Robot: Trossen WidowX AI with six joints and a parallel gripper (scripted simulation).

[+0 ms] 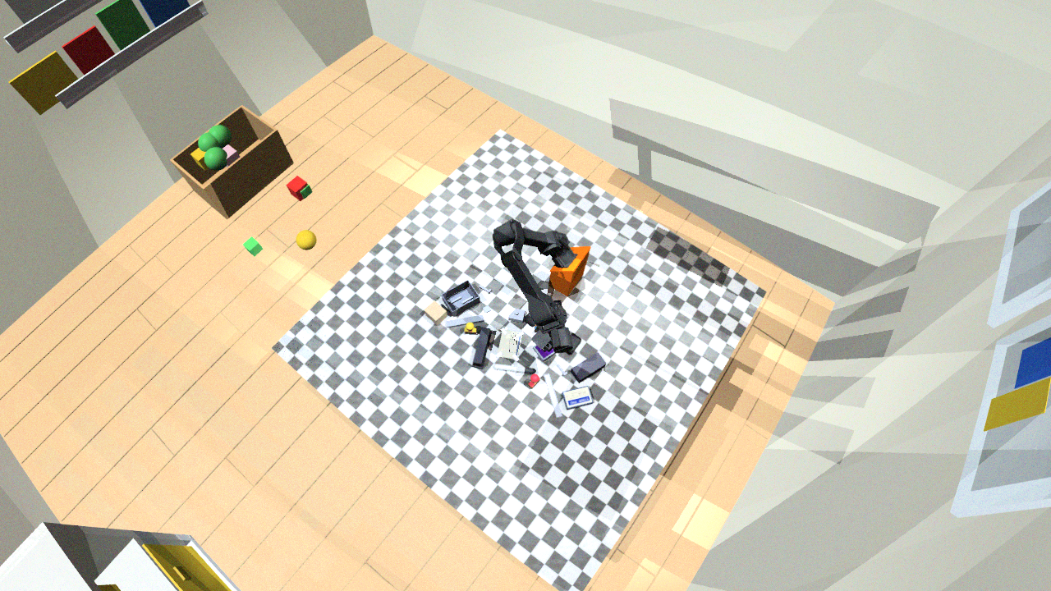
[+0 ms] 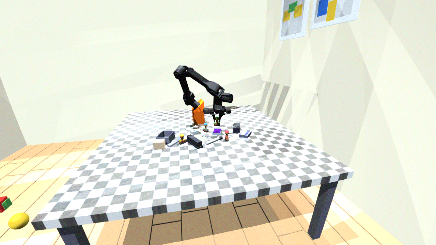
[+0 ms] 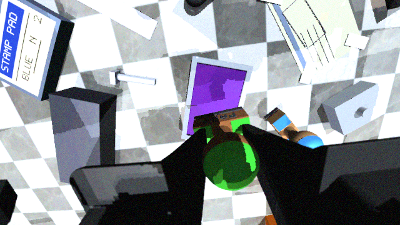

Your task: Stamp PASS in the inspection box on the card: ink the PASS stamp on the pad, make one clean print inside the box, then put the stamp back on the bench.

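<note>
My gripper tip is 7 cm short of the cream card, 11 cm to the left of it and 8 cm above it. From my gripper tip the other things lie so: blue-knobbed stamp (4 cm behind, 8 cm to the right, 6 cm below); then green-knobbed stamp (right at my gripper tip); then ink pad (7 cm below).
</note>
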